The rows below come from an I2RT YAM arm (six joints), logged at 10 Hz.
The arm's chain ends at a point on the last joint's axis. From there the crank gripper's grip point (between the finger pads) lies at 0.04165 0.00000 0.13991 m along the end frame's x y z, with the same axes.
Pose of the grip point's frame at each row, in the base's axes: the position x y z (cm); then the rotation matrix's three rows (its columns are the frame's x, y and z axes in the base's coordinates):
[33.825 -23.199 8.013], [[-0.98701 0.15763 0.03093], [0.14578 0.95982 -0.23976], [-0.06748 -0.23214 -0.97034]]
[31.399 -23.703 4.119], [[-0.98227 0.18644 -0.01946], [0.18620 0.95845 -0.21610], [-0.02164 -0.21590 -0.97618]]
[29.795 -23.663 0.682], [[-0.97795 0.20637 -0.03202], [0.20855 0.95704 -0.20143], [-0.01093 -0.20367 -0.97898]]
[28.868 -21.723 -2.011], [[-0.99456 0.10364 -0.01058], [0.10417 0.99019 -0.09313], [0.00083 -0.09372 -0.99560]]
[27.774 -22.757 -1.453], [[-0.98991 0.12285 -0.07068], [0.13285 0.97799 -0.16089], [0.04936 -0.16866 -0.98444]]
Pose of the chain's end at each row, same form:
[37.503 -20.452 21.870], [[-0.98701 0.15763 0.03093], [0.14578 0.95982 -0.23976], [-0.06748 -0.23214 -0.97034]]
[35.762 -21.455 17.867], [[-0.98227 0.18644 -0.01946], [0.18620 0.95845 -0.21610], [-0.02164 -0.21590 -0.97618]]
[34.316 -21.713 14.424], [[-0.97795 0.20637 -0.03202], [0.20855 0.95704 -0.20143], [-0.01093 -0.20367 -0.97898]]
[33.158 -20.854 11.915], [[-0.99456 0.10364 -0.01058], [0.10417 0.99019 -0.09313], [0.00083 -0.09372 -0.99560]]
[32.886 -21.059 12.115], [[-0.98991 0.12285 -0.07068], [0.13285 0.97799 -0.16089], [0.04936 -0.16866 -0.98444]]

